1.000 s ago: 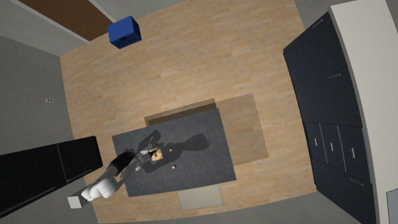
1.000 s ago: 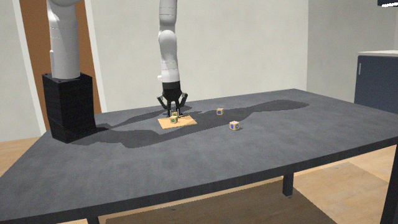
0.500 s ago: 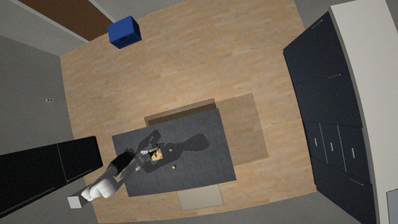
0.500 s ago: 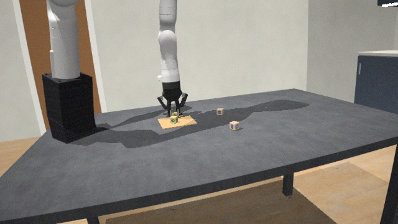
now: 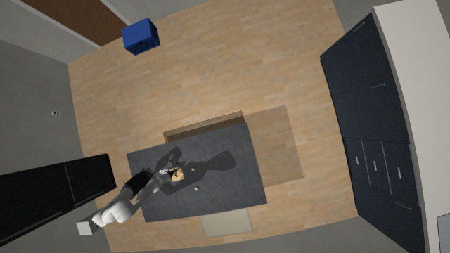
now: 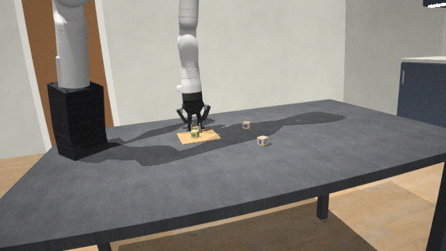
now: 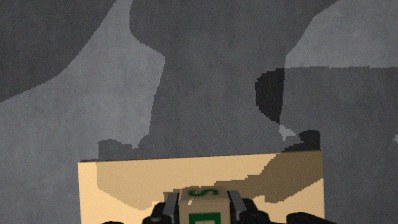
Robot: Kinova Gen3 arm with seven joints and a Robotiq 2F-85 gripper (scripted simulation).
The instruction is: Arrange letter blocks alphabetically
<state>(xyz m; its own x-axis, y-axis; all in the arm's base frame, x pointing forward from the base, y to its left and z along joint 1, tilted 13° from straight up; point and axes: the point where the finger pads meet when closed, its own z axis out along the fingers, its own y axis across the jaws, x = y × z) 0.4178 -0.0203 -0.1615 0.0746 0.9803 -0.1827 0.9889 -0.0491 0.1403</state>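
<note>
My gripper is now 10 mm above the green-marked block. From my hand the other things lie so: mat: 40 mm to the right, 20 mm below.
</note>
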